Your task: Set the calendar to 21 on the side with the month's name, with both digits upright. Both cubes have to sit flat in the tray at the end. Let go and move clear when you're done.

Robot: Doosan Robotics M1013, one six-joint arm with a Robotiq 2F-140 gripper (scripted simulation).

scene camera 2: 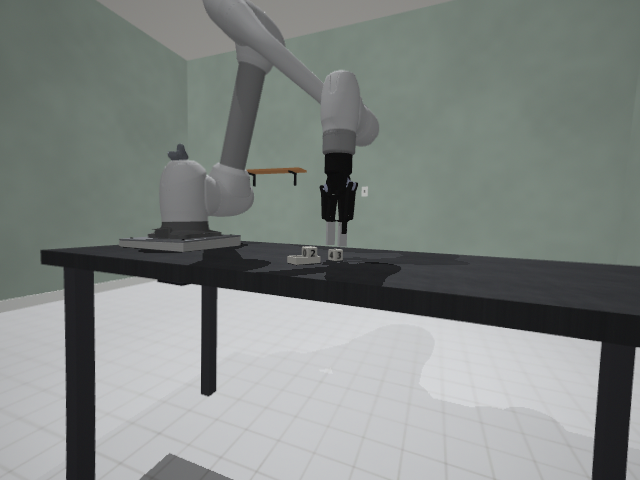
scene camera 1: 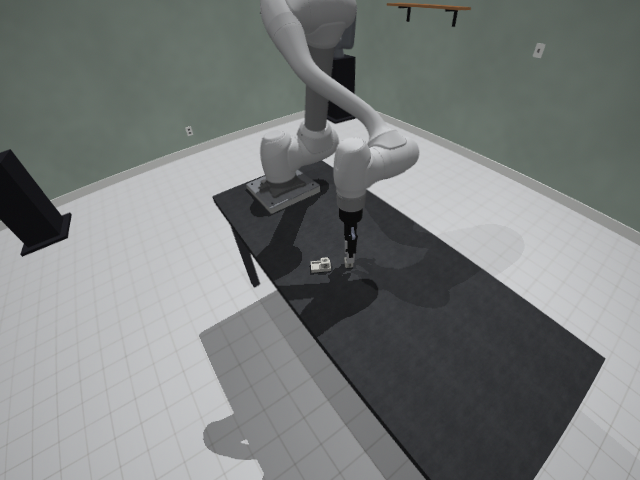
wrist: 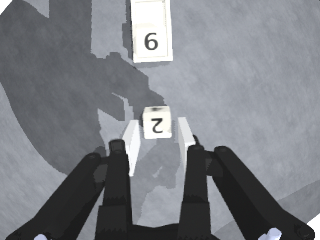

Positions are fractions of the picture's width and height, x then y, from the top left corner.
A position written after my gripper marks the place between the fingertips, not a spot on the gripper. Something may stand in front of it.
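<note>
My gripper (scene camera 2: 0.53, 0.51) is there for me to see, and it appears in the wrist view (wrist: 0.50, 0.54) as well.
</note>
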